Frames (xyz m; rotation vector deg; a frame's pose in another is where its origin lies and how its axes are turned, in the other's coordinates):
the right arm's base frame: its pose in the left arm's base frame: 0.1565 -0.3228 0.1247 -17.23 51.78 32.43
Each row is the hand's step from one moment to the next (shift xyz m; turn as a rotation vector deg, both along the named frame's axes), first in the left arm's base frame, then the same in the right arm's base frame.
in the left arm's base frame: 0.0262 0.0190 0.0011 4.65 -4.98 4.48
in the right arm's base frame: 0.0182 0.0003 0.0268 -3.01 -6.81 3.33
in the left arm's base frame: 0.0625 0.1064 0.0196 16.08 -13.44 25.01
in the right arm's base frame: 0.0502 0.0502 0.1028 -16.83 -20.58 18.92
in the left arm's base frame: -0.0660 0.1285 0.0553 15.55 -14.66 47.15
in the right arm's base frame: -0.0338 0.1423 0.0504 -35.36 -21.53 31.08
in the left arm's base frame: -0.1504 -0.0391 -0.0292 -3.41 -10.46 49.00
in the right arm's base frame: -0.0628 0.0557 -0.1340 -44.69 -7.14 21.78
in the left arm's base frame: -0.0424 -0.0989 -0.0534 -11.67 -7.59 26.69
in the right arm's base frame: -0.0107 -0.0554 -0.1061 -29.75 0.25 4.56
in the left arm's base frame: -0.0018 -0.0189 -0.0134 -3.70 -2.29 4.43
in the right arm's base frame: 0.0036 -0.0142 -0.0180 -6.14 0.22 -0.88
